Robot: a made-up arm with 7 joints.
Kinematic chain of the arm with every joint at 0, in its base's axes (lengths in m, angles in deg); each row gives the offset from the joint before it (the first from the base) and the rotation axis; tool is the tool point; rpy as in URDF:
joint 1: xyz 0 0 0.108 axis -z
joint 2: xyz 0 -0.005 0.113 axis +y
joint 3: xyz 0 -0.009 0.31 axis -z
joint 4: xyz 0 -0.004 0.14 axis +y
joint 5: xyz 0 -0.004 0.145 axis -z
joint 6: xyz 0 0 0.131 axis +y
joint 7: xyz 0 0 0.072 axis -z
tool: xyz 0 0 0 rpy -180 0 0
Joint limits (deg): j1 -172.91..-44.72 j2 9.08..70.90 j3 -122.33..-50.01 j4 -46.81..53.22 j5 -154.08..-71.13 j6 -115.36..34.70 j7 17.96..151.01
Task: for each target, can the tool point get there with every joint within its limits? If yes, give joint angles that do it. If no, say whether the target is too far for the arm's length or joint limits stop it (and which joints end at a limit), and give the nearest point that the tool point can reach.
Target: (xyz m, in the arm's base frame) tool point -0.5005 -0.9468 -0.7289
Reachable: no: too far | nearest point -0.6427 -0.1085 0.2232 | short by 1.277 m
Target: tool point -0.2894 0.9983 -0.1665
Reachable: no: too far | nearest point -0.1935 0.6674 0.2281 | short by 0.524 m
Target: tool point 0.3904 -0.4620 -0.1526
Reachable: no: joint limits stop it (at a limit: joint 1, joint 2, joint 4, joint 5) | nearest point 0.5637 0.2875 0.3216 | short by 0.904 m
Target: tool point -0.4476 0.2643 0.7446
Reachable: yes | joints -142.04 35.21 -65.66 23.27 -93.60 -69.54 103.63
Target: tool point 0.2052 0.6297 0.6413
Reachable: yes | joints -84.77 55.57 -88.32 -22.09 -81.49 -11.62 59.96
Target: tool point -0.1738 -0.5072 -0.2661
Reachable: no: joint limits stop it (at a limit: joint 1, joint 2, joint 4, joint 5) | nearest point -0.6083 -0.1051 0.2371 | short by 0.777 m
